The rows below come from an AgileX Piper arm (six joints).
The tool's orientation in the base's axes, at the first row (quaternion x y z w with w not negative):
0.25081 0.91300 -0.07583 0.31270
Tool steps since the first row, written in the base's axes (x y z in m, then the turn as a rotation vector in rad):
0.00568 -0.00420 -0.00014 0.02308 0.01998 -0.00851
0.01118 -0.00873 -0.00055 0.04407 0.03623 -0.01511
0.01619 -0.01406 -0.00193 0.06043 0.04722 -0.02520
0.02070 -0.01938 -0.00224 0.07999 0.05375 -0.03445
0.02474 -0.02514 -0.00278 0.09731 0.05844 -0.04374
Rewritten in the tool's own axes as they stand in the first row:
-0.00549 -0.00076 0.00438 -0.00228 0.02874 0.01315
-0.01084 -0.00189 0.00897 -0.00583 0.05325 0.02477
-0.01558 -0.00398 0.01431 -0.00628 0.07081 0.03824
-0.02064 -0.00630 0.01853 -0.01124 0.08616 0.05407
-0.02542 -0.00924 0.02281 -0.01541 0.09879 0.06929

